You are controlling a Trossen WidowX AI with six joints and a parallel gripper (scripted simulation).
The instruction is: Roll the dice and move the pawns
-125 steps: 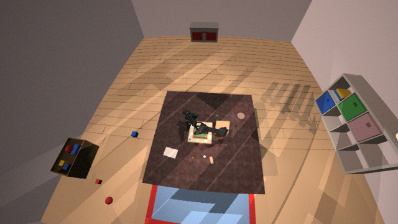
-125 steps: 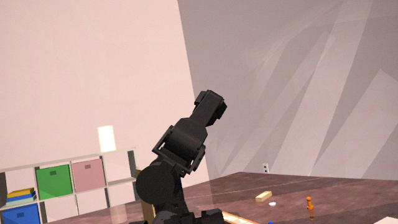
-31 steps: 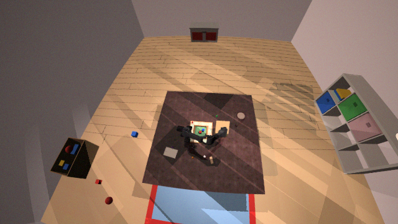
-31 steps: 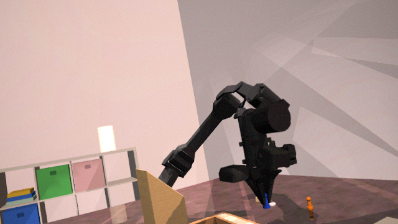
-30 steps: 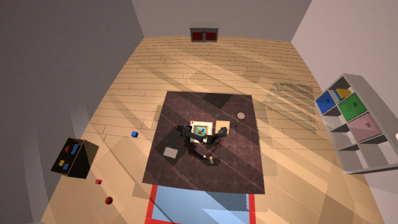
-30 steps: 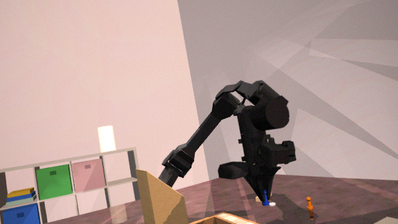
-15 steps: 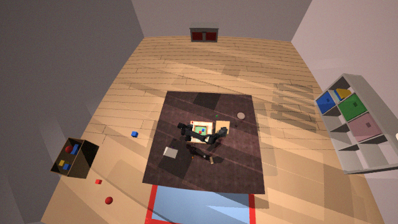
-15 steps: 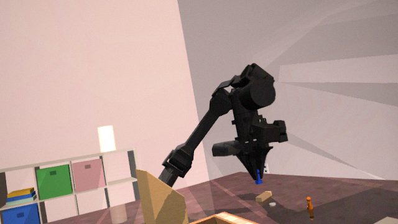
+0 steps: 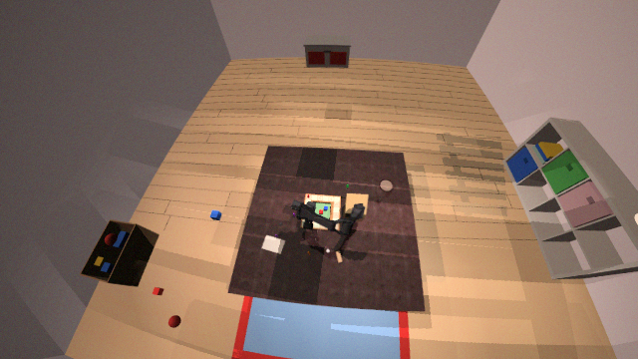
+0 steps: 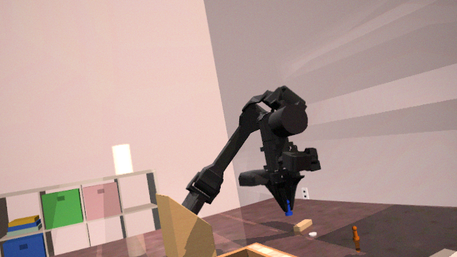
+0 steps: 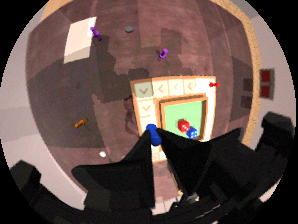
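Now: gripper tip 80 mm past the green tray, 110 mm to the left of it and 120 mm above it. The rest, counted from my gripper tip: blue pawn (10 mm above); white disc (110 mm behind, 190 mm to the left, 130 mm below); orange pawn (20 mm ahead, 200 mm to the left, 110 mm below).
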